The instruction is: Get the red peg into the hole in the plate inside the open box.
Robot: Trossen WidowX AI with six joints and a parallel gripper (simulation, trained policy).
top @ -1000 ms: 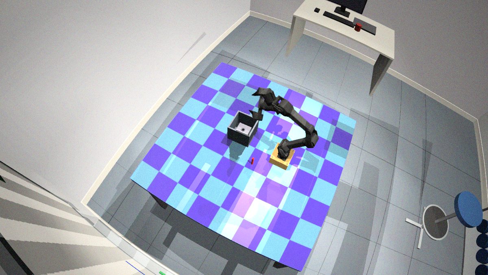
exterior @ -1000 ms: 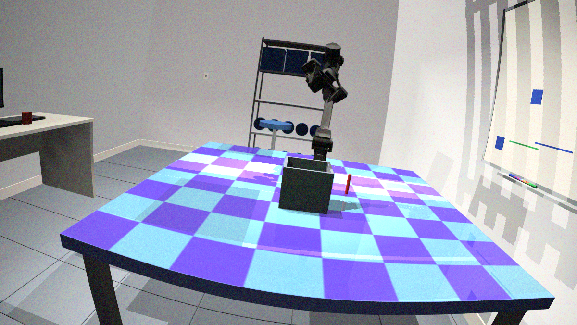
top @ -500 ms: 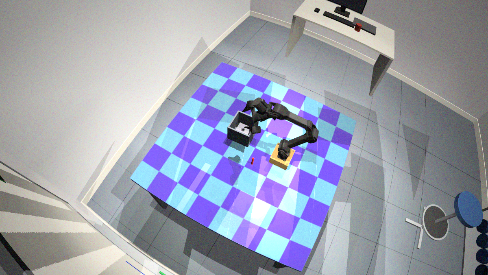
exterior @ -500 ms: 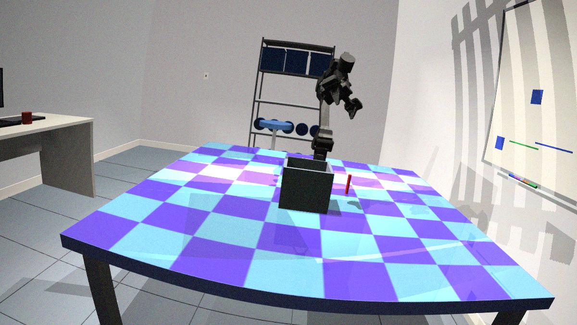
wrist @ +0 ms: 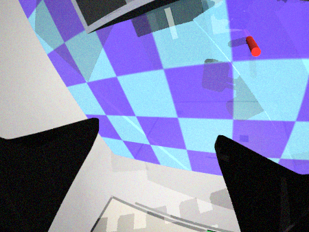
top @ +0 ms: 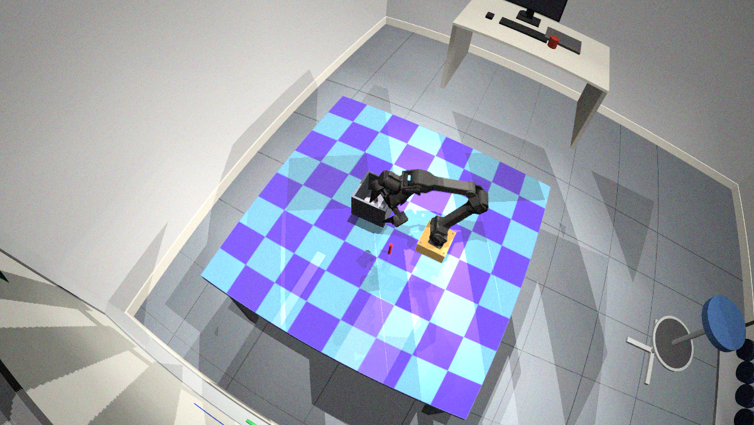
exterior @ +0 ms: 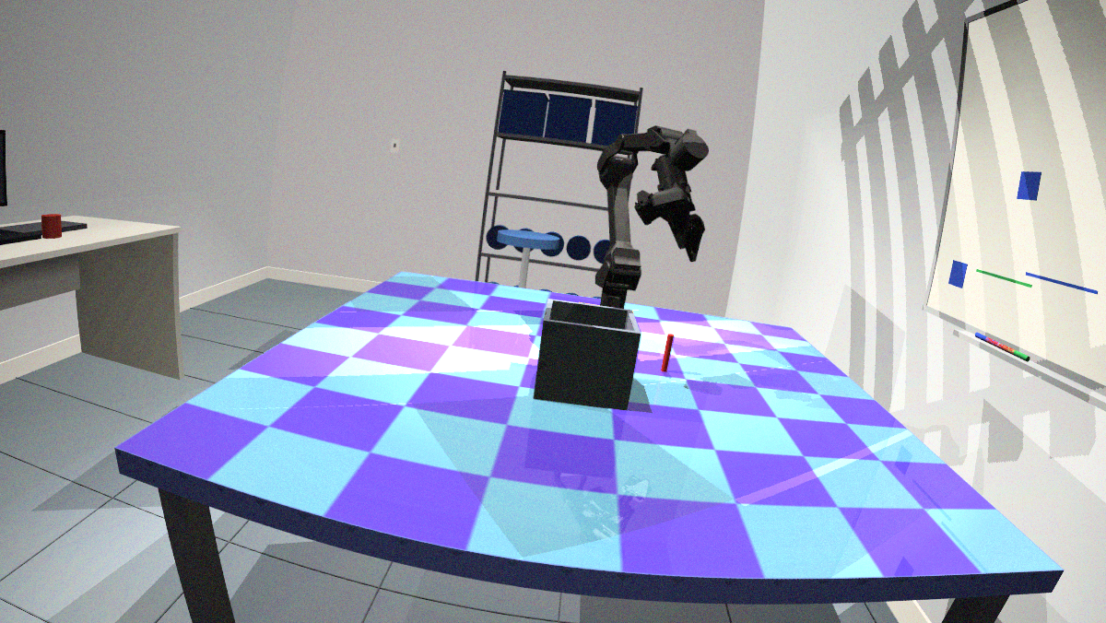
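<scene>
Right now the red peg is 220 mm below my gripper tip and 80 mm behind it. Round my gripper tip: plate: 210 mm below, 160 mm to the right, 90 mm ahead.
</scene>
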